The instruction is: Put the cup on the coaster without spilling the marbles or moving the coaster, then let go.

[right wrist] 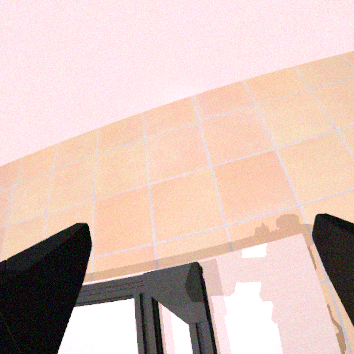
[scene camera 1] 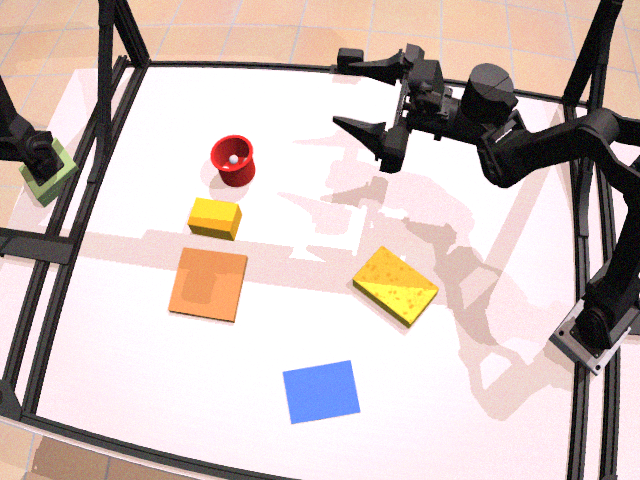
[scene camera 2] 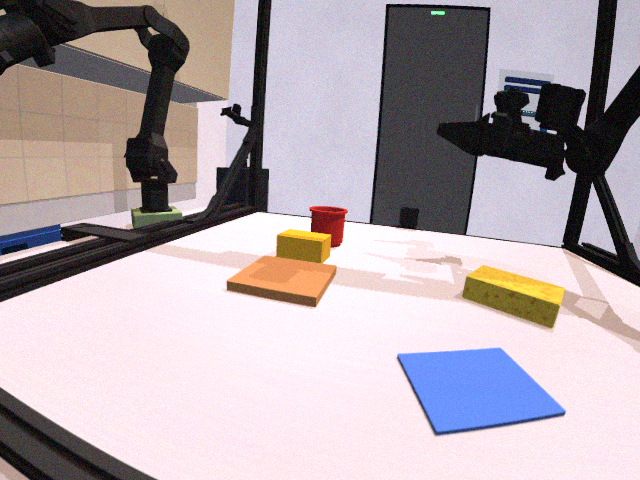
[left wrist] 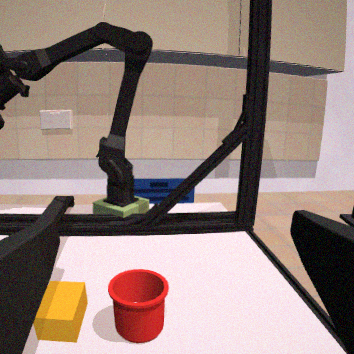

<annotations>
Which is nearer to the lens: the orange square coaster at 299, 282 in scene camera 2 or the thin blue square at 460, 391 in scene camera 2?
The thin blue square.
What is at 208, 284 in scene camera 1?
An orange square coaster.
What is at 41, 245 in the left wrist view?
My left gripper.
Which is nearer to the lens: the yellow block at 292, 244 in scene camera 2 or the thin blue square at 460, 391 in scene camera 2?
The thin blue square.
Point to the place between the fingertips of my right gripper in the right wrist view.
202, 230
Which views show the thin blue square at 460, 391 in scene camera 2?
Scene camera 1 and scene camera 2 only.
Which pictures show the yellow block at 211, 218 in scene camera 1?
Scene camera 1, scene camera 2 and the left wrist view only.
</annotations>
